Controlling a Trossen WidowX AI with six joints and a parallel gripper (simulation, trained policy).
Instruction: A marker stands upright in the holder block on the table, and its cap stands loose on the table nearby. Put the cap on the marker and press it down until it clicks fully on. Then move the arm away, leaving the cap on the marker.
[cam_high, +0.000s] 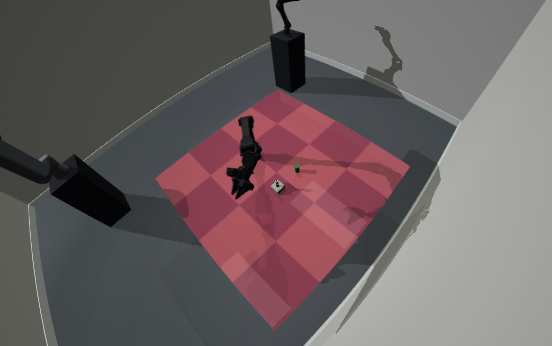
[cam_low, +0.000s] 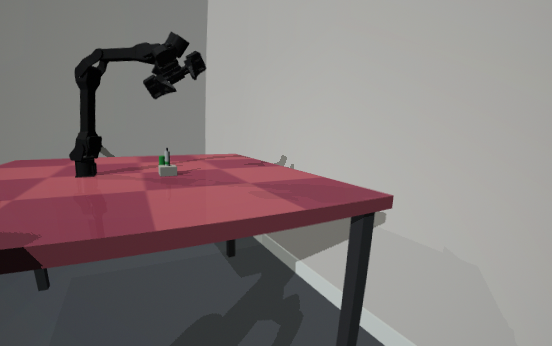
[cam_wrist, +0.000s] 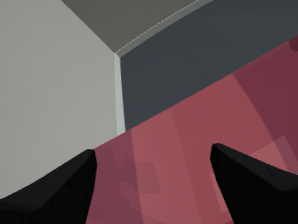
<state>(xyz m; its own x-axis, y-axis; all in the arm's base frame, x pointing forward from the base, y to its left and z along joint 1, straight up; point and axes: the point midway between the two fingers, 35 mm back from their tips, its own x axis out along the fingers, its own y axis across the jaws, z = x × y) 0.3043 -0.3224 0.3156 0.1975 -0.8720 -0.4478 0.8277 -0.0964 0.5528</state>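
Right now my gripper tip is 20 mm past the green cap, 450 mm to the right of it and 270 mm above it. Also, from my gripper tip: holder block (20 mm behind, 270 mm to the left, 280 mm below).
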